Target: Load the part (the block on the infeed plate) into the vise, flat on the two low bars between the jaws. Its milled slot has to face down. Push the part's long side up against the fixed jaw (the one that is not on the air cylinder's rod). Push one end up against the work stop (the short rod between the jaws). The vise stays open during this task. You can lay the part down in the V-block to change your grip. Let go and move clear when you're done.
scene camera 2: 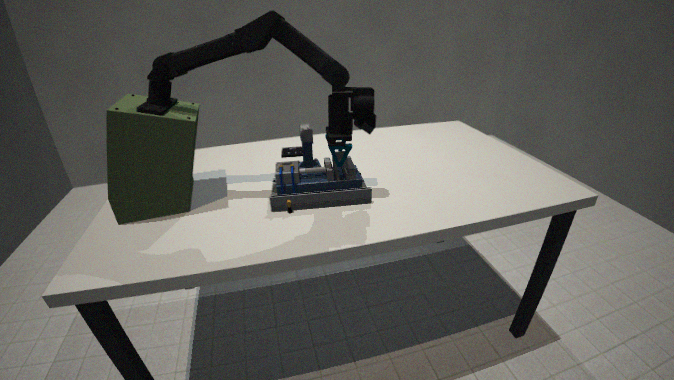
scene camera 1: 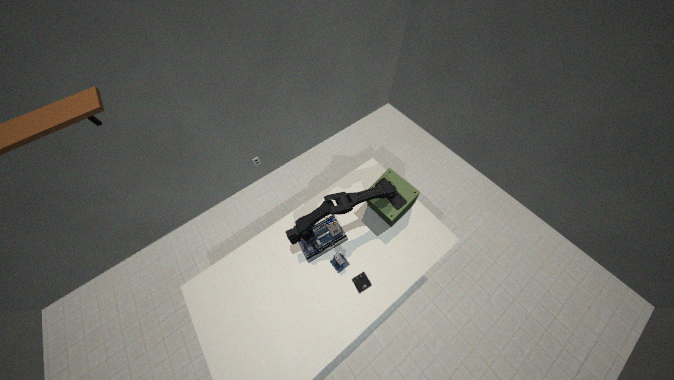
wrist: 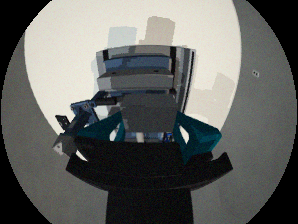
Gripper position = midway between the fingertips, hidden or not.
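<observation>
My gripper point(scene camera 2: 338, 162) is there for me to see, and the wrist camera gives me the same gripper point(wrist: 149, 112) as well. I also see a vise point(wrist: 138, 61).
</observation>
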